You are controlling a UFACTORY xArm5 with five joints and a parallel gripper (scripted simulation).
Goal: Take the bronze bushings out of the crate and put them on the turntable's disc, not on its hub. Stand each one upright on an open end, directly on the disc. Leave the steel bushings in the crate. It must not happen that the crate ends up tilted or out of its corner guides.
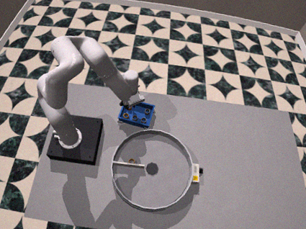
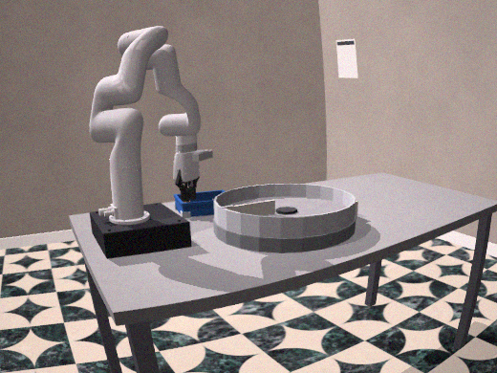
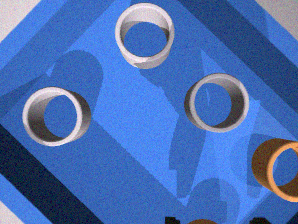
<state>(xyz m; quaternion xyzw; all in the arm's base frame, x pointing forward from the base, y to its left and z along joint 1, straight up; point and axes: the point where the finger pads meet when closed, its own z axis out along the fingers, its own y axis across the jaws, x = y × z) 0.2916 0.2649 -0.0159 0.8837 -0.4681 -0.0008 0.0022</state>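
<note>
Now: the blue crate 40 mm ahead of my hand, 30 mm to the right of it and 30 mm below it. The rest, counted from my hand: turntable 160 mm ahead, 370 mm to the right.
</note>
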